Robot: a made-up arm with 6 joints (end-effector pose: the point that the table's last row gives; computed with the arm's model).
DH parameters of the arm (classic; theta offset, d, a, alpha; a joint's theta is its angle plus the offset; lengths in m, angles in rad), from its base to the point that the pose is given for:
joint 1: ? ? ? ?
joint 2: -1.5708 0 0.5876 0
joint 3: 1.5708 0.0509 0 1.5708
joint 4: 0 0.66 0 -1.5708
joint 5: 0 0 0 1.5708
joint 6: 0 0.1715 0 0
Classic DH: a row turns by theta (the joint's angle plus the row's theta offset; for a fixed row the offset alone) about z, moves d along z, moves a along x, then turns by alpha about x.
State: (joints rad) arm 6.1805 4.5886 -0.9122 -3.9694 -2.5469 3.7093
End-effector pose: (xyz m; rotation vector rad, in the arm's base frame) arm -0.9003 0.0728 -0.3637 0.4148 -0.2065 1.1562
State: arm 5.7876 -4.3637 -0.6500 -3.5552 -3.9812 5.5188
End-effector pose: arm 0.9621 -0.4039 0.1941 -1.2412 0.3291 1.7517
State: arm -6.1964 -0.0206 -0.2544 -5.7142 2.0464 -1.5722
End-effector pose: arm -0.0577 0.1285 1.3033 -1.7288 0.7471 -0.7860
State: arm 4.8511 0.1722 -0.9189 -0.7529 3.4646 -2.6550
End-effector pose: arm 0.0505 0.2759 1.0383 -0.7875 2.7734 -0.7769
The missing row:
joint 1: 0 0.1213 0 -1.5708
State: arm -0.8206 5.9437 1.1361 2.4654 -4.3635 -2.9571
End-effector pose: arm 0.2109 -0.0036 1.1857 -1.1556 -0.6239 -0.6945
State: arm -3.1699 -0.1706 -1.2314 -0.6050 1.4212 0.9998
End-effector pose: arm 0.7531 0.0242 0.9530 -0.3451 -0.6581 -2.1873
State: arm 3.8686 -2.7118 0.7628 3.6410 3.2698 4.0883
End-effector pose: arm 0.5692 0.4242 -0.5759 1.2279 0.2351 -1.7110
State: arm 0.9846 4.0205 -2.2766 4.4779 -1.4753 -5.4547
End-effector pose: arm -0.0662 0.2924 -0.4092 -2.0379 0.0557 1.2980
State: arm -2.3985 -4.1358 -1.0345 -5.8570 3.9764 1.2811
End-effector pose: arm -0.6861 -0.6281 0.1457 -1.3193 -0.1260 -1.0218
